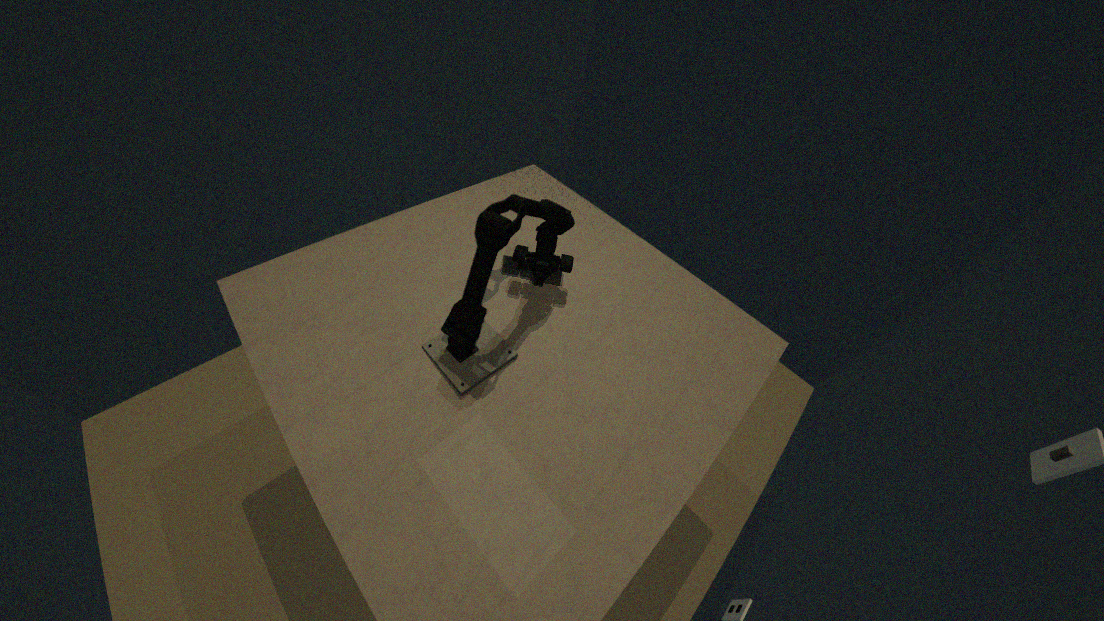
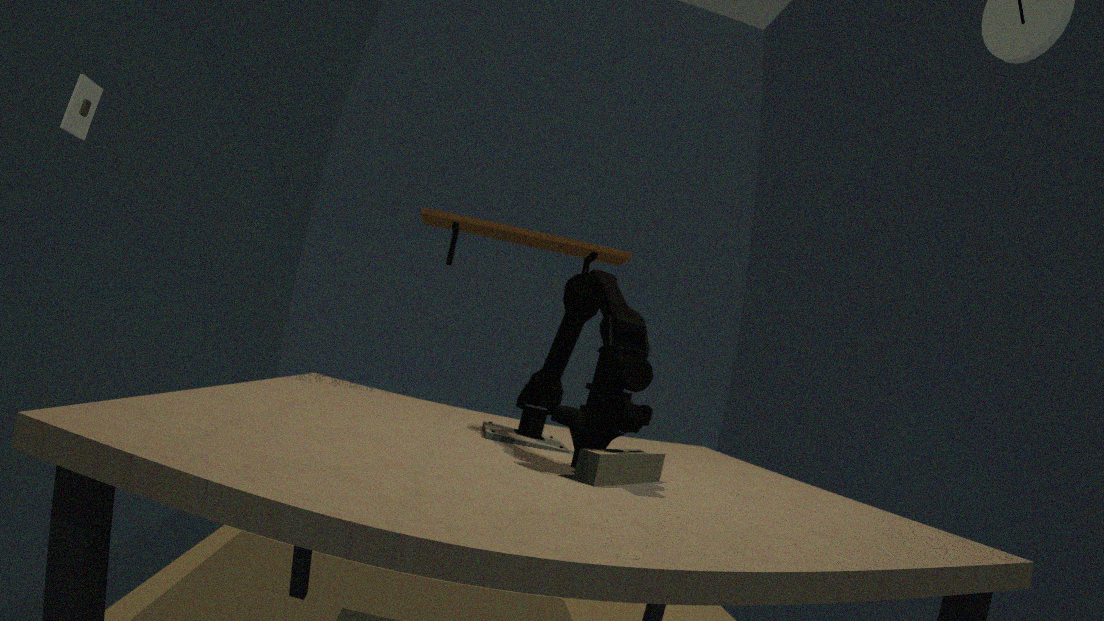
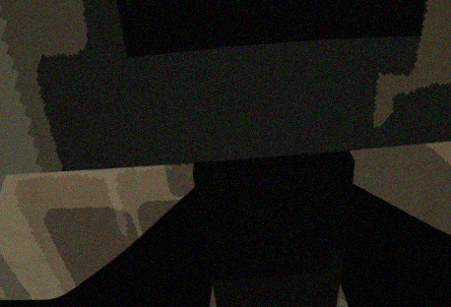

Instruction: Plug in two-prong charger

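Right now my gripper tip is 20 mm short of the black two-prong charger, 10 mm to the right of it and 10 mm below it.
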